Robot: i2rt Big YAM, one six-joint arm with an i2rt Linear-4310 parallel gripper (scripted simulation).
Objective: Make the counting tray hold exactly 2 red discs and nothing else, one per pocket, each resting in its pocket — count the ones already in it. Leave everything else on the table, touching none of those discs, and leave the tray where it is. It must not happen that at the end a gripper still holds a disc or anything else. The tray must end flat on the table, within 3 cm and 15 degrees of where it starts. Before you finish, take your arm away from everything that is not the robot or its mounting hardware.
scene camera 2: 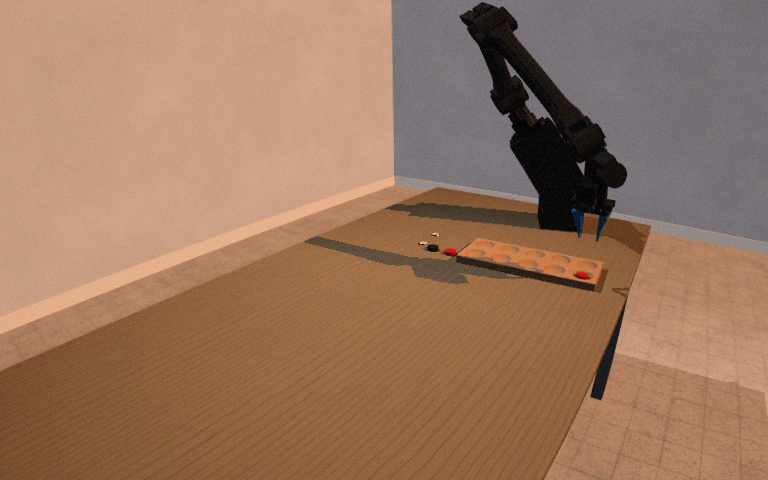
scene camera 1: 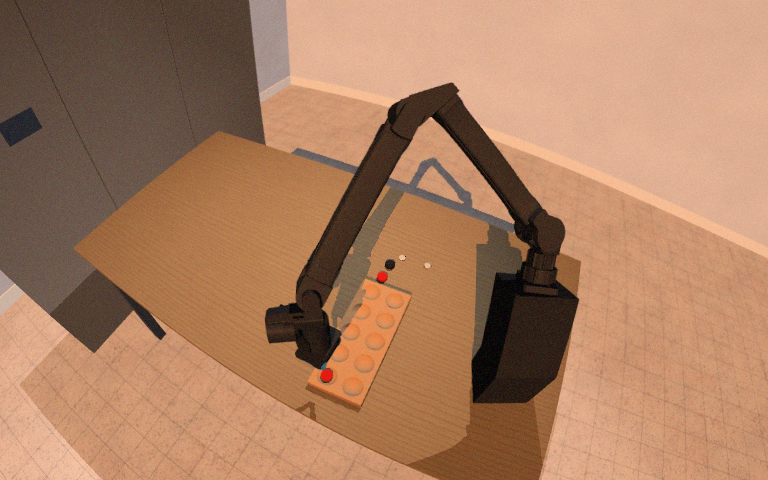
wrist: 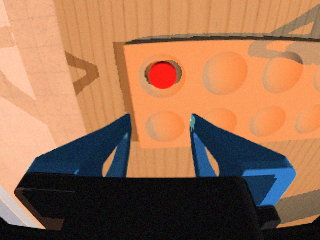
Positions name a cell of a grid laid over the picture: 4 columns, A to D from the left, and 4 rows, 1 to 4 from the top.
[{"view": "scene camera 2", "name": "orange counting tray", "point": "C3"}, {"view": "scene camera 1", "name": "my gripper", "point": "B4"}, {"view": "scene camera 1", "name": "orange counting tray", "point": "B3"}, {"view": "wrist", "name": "my gripper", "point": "C3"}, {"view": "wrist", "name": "orange counting tray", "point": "D2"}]
